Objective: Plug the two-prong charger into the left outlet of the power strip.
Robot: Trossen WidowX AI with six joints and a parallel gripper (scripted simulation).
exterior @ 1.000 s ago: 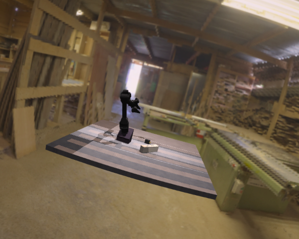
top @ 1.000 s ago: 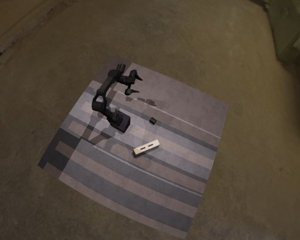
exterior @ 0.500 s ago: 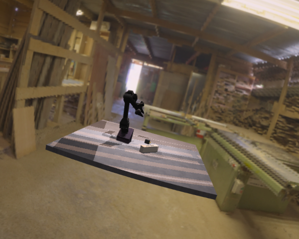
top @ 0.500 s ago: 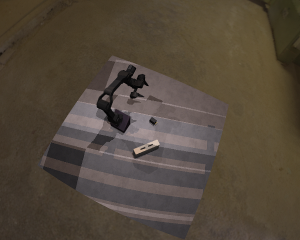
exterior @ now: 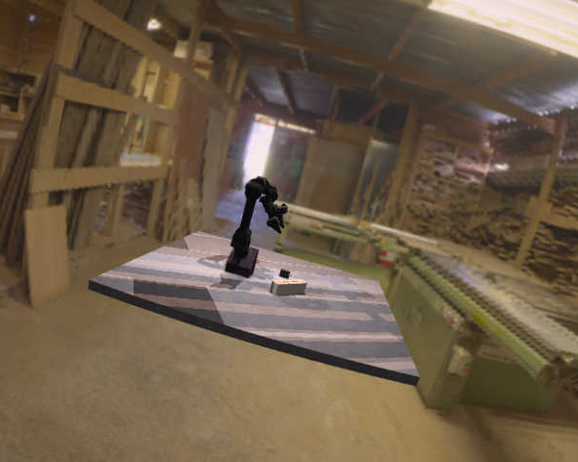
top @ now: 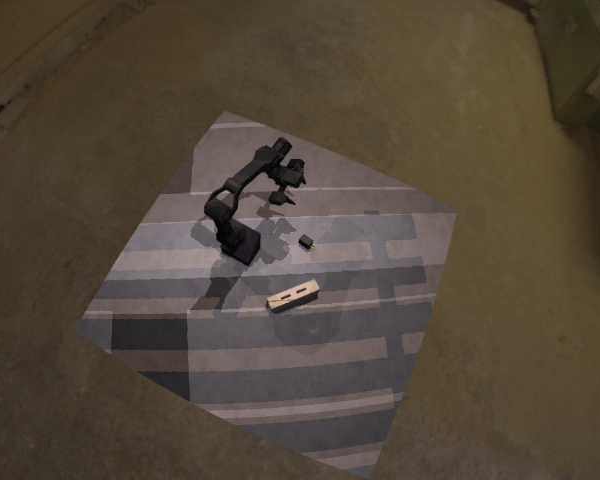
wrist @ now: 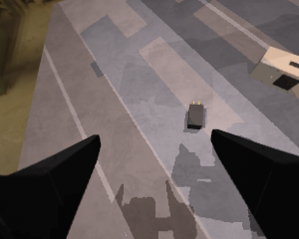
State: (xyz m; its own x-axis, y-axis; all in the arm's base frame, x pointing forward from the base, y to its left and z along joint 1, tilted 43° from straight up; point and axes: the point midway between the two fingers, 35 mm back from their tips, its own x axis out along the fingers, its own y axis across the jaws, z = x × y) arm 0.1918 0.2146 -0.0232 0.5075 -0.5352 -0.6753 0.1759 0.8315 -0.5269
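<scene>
Right now the black two-prong charger is 220 mm below my gripper tip, 80 mm to the right of it and 80 mm ahead of it.
</scene>
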